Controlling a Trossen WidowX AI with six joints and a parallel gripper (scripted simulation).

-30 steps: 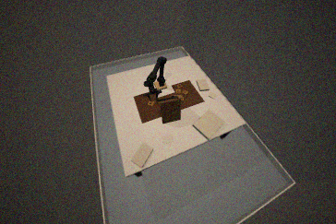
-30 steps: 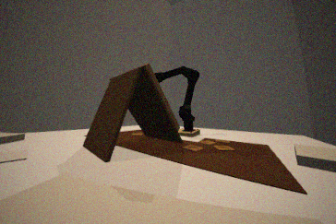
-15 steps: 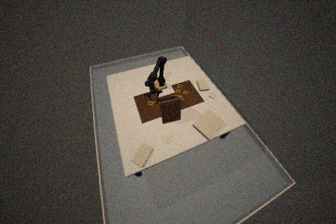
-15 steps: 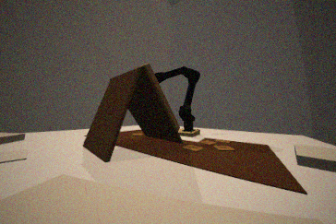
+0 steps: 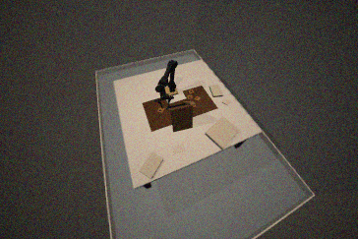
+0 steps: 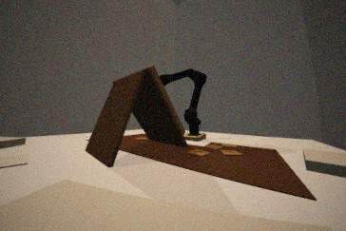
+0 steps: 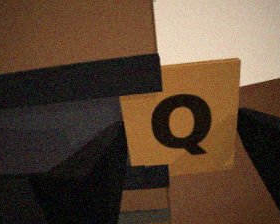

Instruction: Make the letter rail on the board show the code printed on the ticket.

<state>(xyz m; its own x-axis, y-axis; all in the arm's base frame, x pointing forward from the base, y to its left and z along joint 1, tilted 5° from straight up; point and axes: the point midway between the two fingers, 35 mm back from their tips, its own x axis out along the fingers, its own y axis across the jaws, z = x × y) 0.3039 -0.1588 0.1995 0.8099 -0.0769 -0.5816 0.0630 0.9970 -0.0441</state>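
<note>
The white ticket is 9 cm to the left of my gripper tip, 8 cm below it and 6 cm behind it. Also, from my gripper tip: pale slip (35 cm ahead, 17 cm below, 1 cm to the left); then brown mat (18 cm to the left, 17 cm below, 14 cm behind).
</note>
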